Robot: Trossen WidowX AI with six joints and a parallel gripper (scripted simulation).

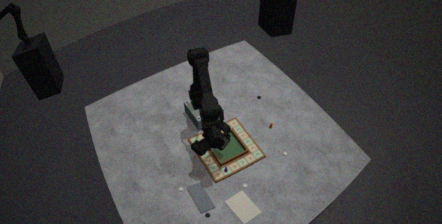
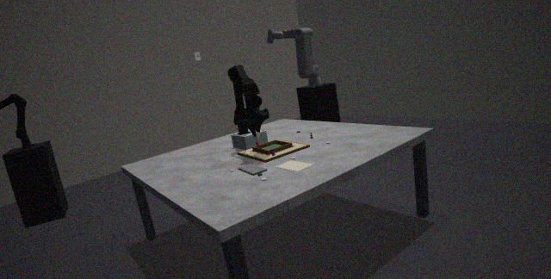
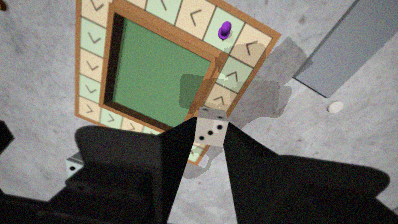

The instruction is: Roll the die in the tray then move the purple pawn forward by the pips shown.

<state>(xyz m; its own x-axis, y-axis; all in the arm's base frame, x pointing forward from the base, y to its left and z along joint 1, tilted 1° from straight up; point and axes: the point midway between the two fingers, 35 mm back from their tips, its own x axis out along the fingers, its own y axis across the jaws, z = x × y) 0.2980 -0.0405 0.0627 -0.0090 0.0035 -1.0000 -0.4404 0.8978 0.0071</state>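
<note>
Right now the purple pawn is 90 mm ahead of my gripper tip, 80 mm below it and 40 mm to the left of it. From my gripper tip the other things lie so: white die (right at my gripper tip); red pawn (140 mm behind, 80 mm below, 50 mm to the left); green tray (100 mm below, 90 mm to the left, 30 mm behind).
</note>
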